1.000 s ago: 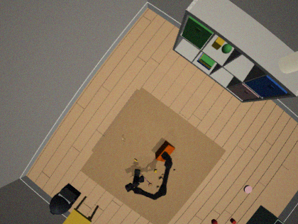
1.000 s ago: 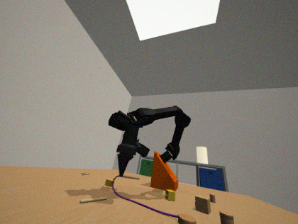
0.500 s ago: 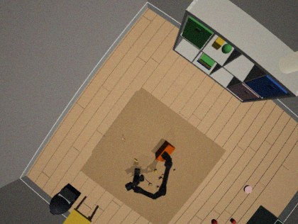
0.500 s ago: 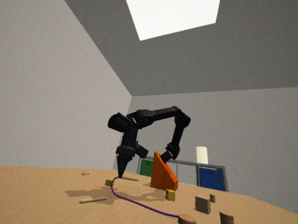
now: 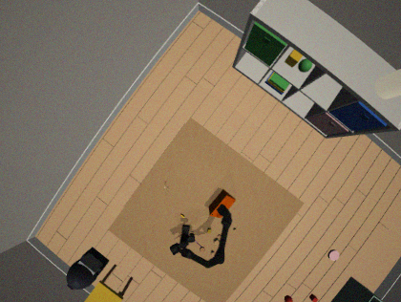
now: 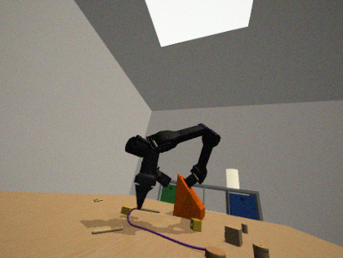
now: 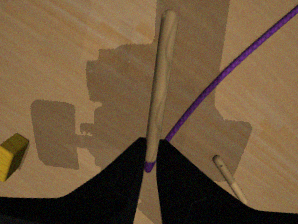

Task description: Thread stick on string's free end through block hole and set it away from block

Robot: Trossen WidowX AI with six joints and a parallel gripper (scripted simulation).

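Now: the yellow block 130 mm behind my gripper tip, 170 mm to the left of it and 30 mm below it. Round my gripper tip: wooden block 90 mm behind, 280 mm to the left, 20 mm below; loose stick 90 mm ahead, 40 mm below.
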